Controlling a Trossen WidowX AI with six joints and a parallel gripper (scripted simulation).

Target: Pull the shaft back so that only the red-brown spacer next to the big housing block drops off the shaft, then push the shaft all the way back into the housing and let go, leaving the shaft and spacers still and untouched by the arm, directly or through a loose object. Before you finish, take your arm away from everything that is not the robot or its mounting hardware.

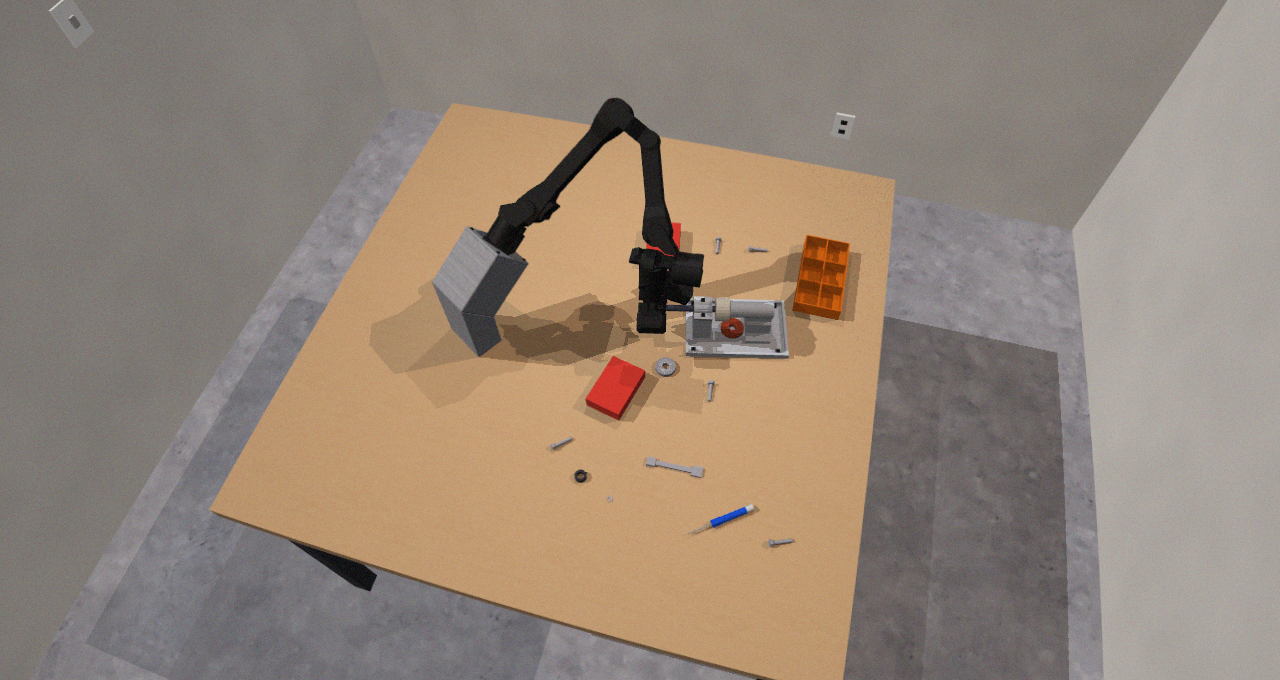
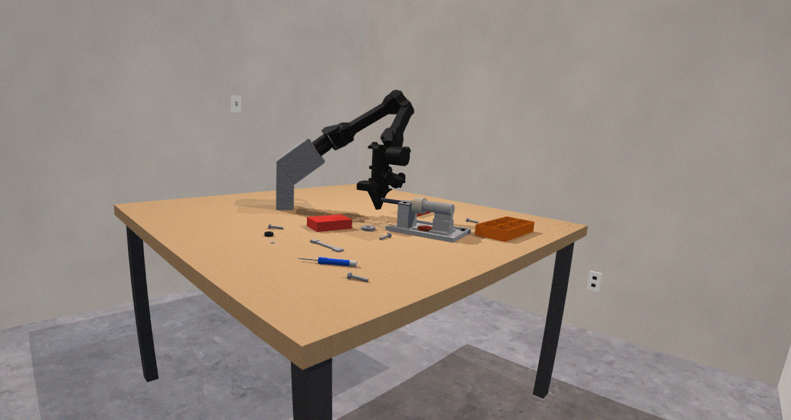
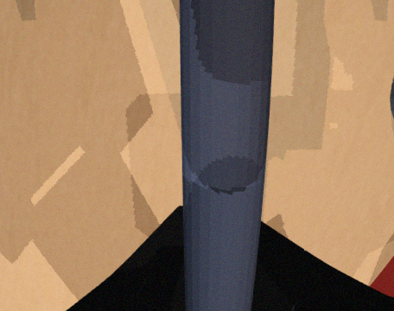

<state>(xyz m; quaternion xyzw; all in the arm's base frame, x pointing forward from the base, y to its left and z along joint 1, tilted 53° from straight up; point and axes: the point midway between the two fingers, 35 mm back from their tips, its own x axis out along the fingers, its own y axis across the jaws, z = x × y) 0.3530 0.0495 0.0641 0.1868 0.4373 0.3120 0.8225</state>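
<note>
My gripper is now 7 cm short of the shaft and 3 cm to the right of it. The rest, counted from my hand: grey fixture 18 cm ahead, 7 cm to the left, 3 cm below; red-brown spacer 17 cm ahead, 7 cm to the left, 7 cm below; wrench 29 cm to the right, 18 cm ahead, 8 cm below.
</note>
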